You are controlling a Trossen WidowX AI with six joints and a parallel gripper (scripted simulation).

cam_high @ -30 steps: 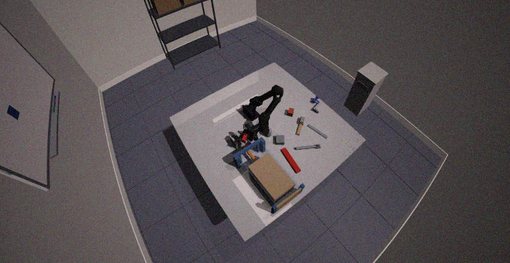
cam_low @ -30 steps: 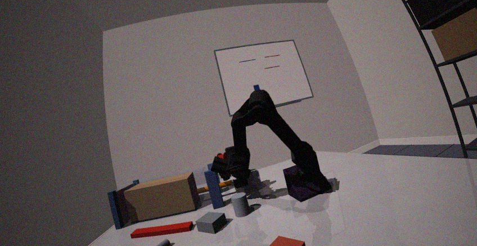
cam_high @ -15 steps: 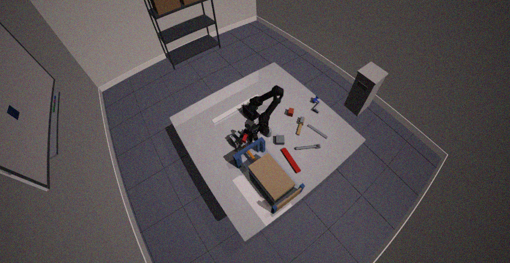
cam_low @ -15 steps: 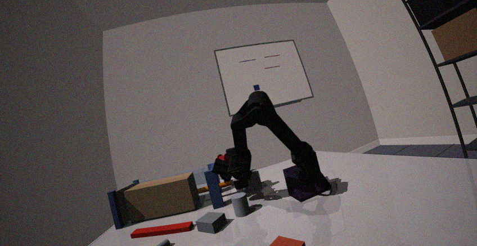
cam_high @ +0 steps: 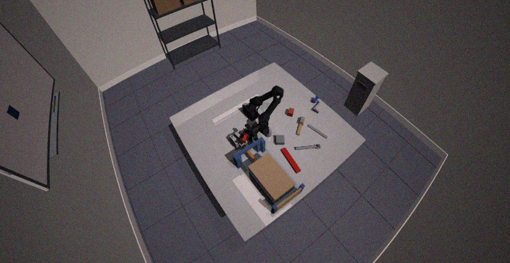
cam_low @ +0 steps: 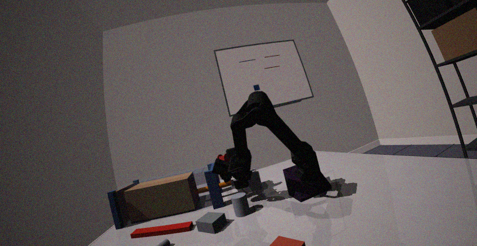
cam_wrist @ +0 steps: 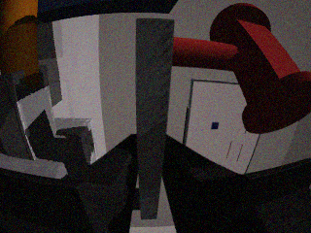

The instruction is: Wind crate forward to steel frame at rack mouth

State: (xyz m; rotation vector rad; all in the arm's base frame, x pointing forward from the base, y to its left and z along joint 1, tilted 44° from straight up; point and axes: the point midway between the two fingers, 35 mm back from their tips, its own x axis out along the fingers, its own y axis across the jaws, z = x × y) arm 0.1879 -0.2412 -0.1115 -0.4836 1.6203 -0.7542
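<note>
The blue frame lies 11 cm ahead of my gripper tip, 1 cm to the right of it and 3 cm below it. Round my gripper tip: grey block 19 cm ahead, 26 cm to the left, 12 cm below; then grey winch 6 cm behind, 10 cm below; then winch handle with red knob 2 cm ahead, 1 cm to the left, 1 cm above.
</note>
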